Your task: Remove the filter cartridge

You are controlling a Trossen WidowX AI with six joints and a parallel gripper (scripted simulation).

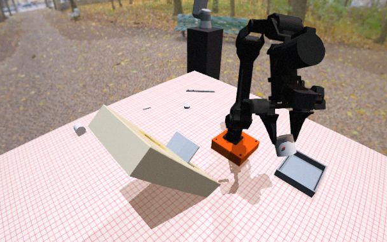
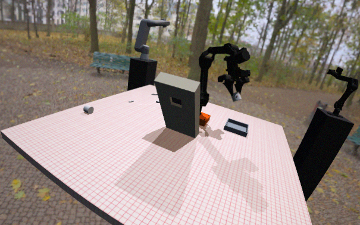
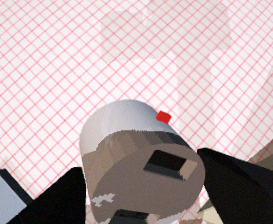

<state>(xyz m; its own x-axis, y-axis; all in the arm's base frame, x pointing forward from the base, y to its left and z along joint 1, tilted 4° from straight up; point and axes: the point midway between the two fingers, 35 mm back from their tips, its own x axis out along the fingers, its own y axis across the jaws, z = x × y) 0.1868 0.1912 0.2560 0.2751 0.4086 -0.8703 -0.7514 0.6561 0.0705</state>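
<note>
The dark tray lies 260 mm below my gripper tip, 220 mm behind it and 70 mm to the left of it. From my gripper tip the other things lie so: cream service panel 230 mm to the right, 140 mm ahead, 100 mm below; then white round filter cartridge right at my gripper tip.
</note>
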